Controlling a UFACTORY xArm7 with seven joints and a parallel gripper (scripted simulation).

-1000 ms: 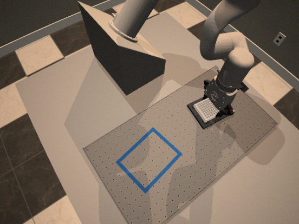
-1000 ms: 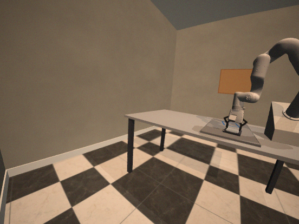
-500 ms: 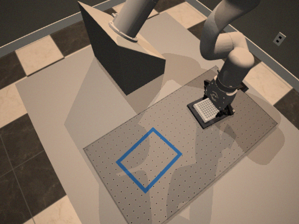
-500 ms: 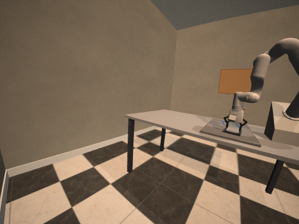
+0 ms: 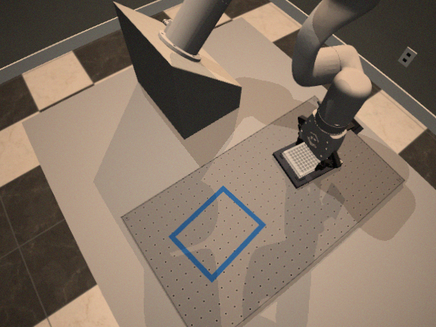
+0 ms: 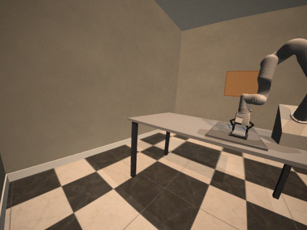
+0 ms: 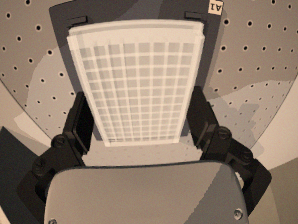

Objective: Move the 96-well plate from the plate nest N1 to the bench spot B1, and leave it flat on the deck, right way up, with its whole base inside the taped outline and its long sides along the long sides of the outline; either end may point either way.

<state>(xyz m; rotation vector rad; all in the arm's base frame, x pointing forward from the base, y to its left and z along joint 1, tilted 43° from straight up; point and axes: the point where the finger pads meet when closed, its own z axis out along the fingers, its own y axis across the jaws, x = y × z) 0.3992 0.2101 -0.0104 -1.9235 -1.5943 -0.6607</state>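
Now: hand 30 mm above the plate nest. From my hand the other things lie so: white 96-well plate: 10 mm below.
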